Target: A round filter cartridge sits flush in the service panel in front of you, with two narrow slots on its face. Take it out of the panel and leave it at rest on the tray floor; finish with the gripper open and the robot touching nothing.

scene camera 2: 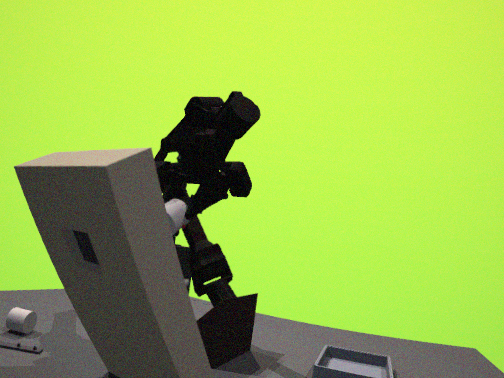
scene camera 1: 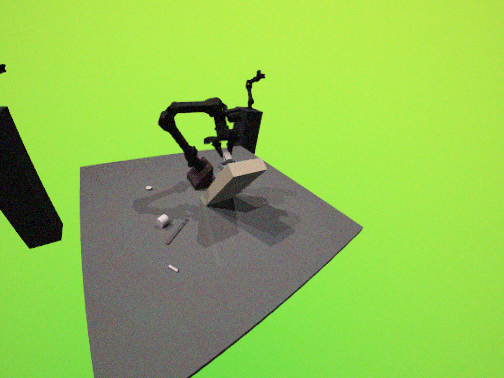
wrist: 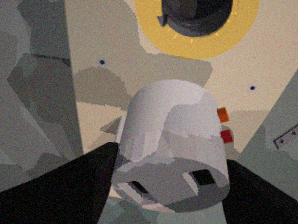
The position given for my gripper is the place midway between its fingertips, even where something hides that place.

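Note:
There is a beige service panel here, which I can see at (scene camera 2: 101,215), at (scene camera 1: 236,176) and again at (wrist: 239,58). A white round filter cartridge (wrist: 171,156) is visible to me too. As for my gripper (scene camera 2: 173,216), it appears at (wrist: 170,160) as well.

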